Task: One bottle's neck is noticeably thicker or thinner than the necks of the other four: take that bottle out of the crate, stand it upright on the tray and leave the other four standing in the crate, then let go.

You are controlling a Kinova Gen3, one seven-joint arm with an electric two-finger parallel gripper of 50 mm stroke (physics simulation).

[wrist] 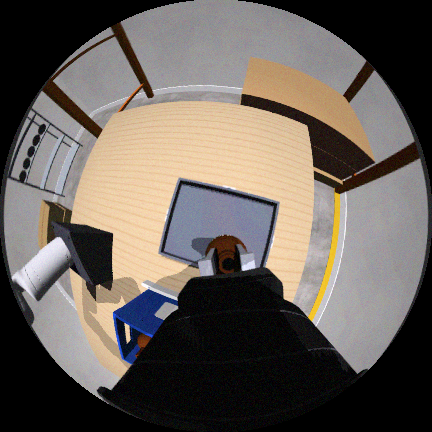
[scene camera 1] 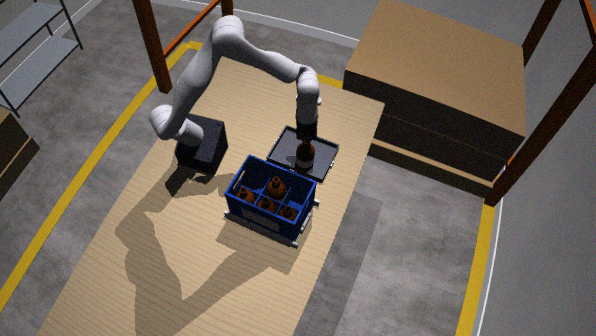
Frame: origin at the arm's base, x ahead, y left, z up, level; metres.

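Where they show: gripper, between the fingertips: [wrist: 226, 254] [scene camera 1: 306, 139]; arm's base, origin of its link: [wrist: 64, 250] [scene camera 1: 193, 135].
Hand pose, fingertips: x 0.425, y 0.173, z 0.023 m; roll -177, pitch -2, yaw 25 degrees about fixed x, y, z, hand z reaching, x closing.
Things, the pixels of their top centre, and the offset from my fingertips. Level surfaces: height alone.
- brown bottle, centre of its top: [wrist: 227, 264] [scene camera 1: 306, 141] dx +0.005, dy -0.012, dz +0.005 m
- blue crate, centre of its top: [wrist: 176, 368] [scene camera 1: 270, 187] dx -0.016, dy -0.262, dz +0.019 m
- left bottle, centre of its top: [scene camera 1: 243, 189] dx -0.102, dy -0.310, dz +0.007 m
- middle bottle, centre of its top: [scene camera 1: 265, 199] dx -0.012, dy -0.307, dz +0.007 m
- right bottle, centre of its top: [scene camera 1: 288, 208] dx +0.074, dy -0.304, dz +0.007 m
- wooden table, height of its surface: dz -0.156 m
My gripper [scene camera 1: 306, 140] [wrist: 226, 254] is shut on the neck of a brown bottle [scene camera 1: 304, 151] [wrist: 226, 243] with a pale label. The bottle is upright over the near part of the grey tray [scene camera 1: 327, 163] [wrist: 215, 207]; whether its base touches the tray is hard to tell. The blue crate [scene camera 1: 233, 205] [wrist: 138, 313] stands beside the tray, nearer the scene camera. Several brown bottles stand in its compartments: one bottle [scene camera 1: 276, 188] in the back row, and a left bottle [scene camera 1: 245, 196], a middle bottle [scene camera 1: 266, 204] and a right bottle [scene camera 1: 288, 213] along the front. Their neck widths are hard to compare.
The arm's black base block [scene camera 1: 212, 145] [wrist: 95, 252] stands on the wooden table [scene camera 1: 190, 260] [wrist: 200, 140], left of the crate and tray. Large brown boxes [scene camera 1: 440, 70] [wrist: 305, 90] stand beyond the table's right edge. Orange-brown posts [scene camera 1: 152, 47] rise around the cell.
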